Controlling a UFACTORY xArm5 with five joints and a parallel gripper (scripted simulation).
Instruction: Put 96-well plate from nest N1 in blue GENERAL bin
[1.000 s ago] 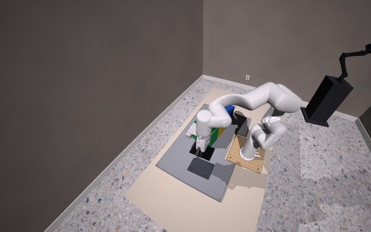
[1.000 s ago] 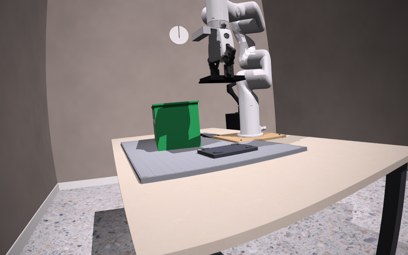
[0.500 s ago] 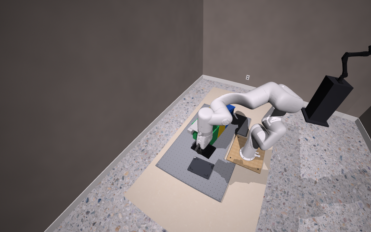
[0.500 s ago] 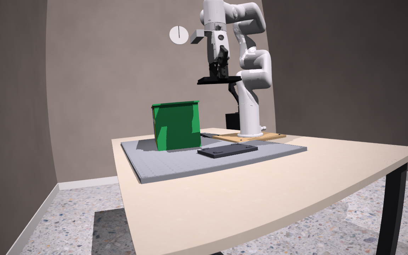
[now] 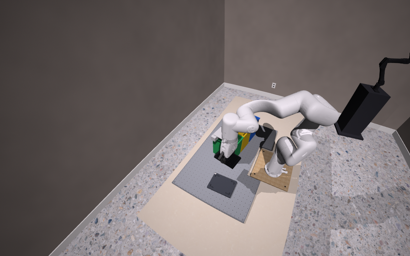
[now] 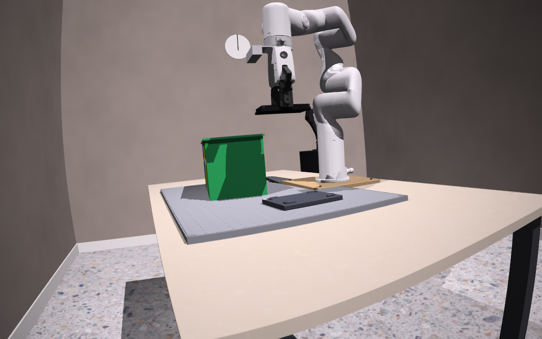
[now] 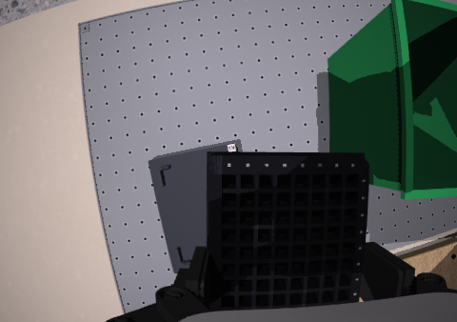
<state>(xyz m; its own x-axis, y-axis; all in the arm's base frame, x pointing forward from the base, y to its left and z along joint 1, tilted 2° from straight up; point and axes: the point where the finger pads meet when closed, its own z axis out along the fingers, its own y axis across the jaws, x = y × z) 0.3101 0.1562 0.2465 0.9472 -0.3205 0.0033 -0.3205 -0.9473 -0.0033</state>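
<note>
My gripper is now 30 mm past the blue bin, 460 mm to the left of it and 160 mm above it. Also, from my hand: black 96-well plate: 10 mm below; green bin: 50 mm ahead, 210 mm to the right, 160 mm below; dark plate nest: 60 mm to the left, 240 mm below.
</note>
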